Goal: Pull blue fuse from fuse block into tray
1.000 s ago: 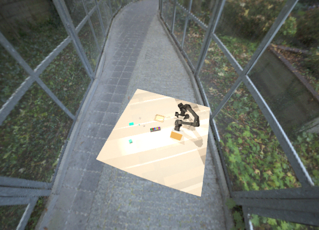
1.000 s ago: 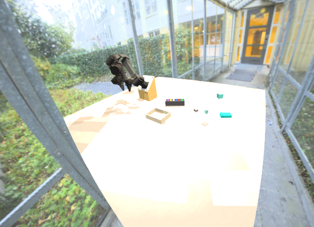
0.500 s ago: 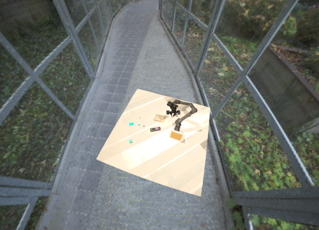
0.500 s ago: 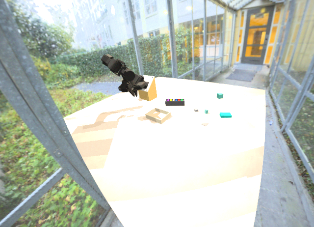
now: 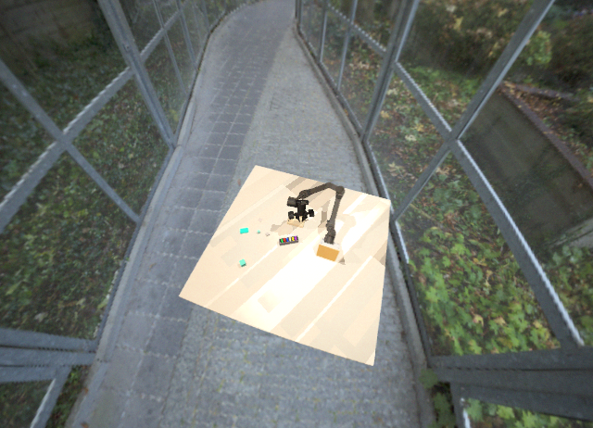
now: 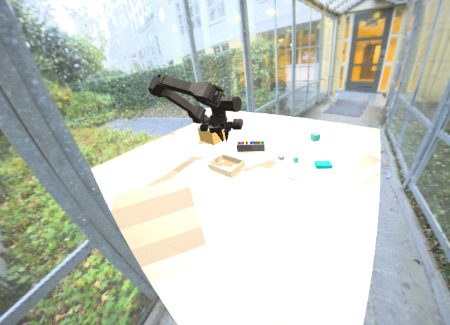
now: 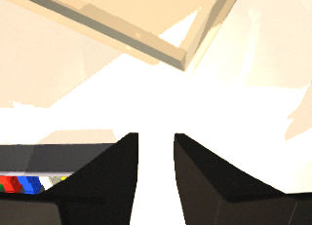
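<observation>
Now: gripper tip 14 cm to the right of the blue fuse, 8 cm above it and 6 cm short of it. Also, from my gripper tip: small grey piece (22 cm ahead, 13 cm to the left, 9 cm below).
</observation>
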